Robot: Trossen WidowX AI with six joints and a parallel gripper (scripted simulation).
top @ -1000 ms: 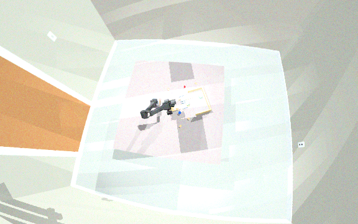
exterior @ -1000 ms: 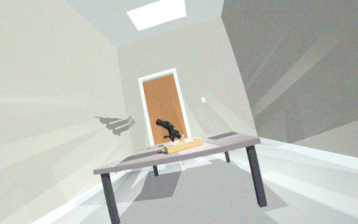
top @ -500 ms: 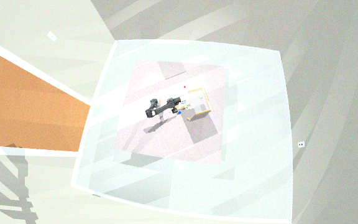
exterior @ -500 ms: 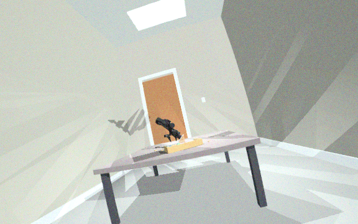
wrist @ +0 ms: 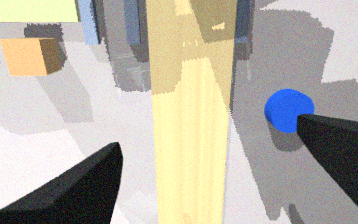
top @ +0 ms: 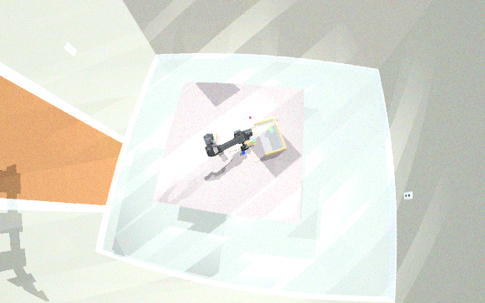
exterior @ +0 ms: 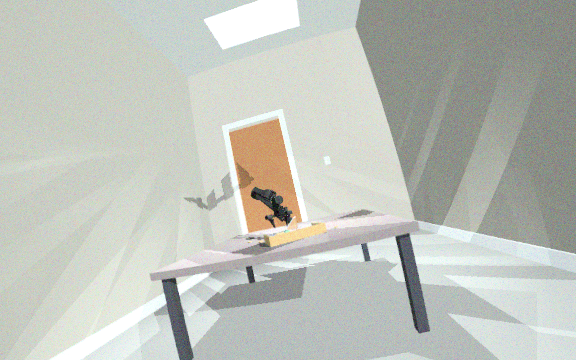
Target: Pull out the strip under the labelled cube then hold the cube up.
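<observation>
Now: the small blue thing 2 cm ahead of my gripper tip, 7 cm to the right of it and 5 cm below it. Round my gripper tip: small red thing 5 cm ahead, 29 cm to the left, 4 cm below.
</observation>
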